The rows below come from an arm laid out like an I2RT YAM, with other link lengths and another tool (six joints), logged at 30 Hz.
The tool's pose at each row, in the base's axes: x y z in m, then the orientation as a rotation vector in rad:
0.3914, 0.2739, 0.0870, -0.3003, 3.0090, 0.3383
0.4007, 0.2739, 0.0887, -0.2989, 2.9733, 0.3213
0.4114, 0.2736, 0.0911, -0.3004, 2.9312, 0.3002
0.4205, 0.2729, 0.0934, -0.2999, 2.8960, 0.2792
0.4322, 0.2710, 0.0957, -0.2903, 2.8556, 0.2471
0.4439, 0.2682, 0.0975, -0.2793, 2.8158, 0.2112
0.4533, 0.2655, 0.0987, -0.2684, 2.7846, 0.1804
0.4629, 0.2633, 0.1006, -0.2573, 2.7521, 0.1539
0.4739, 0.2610, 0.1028, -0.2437, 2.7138, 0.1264
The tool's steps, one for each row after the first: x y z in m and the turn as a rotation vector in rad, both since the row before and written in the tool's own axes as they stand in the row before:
-0.0093, -0.0016, -0.0009, 0.0121, -0.0358, -0.0060
-0.0107, -0.0021, -0.0012, 0.0151, -0.0417, -0.0092
-0.0091, -0.0022, -0.0009, 0.0152, -0.0351, -0.0069
-0.0114, -0.0040, -0.0003, 0.0240, -0.0416, -0.0026
-0.0111, -0.0050, 0.0005, 0.0272, -0.0409, -0.0019
-0.0087, -0.0045, 0.0011, 0.0238, -0.0321, -0.0002
-0.0092, -0.0039, 0.0009, 0.0212, -0.0332, 0.0004
-0.0105, -0.0043, 0.0015, 0.0229, -0.0389, 0.0014

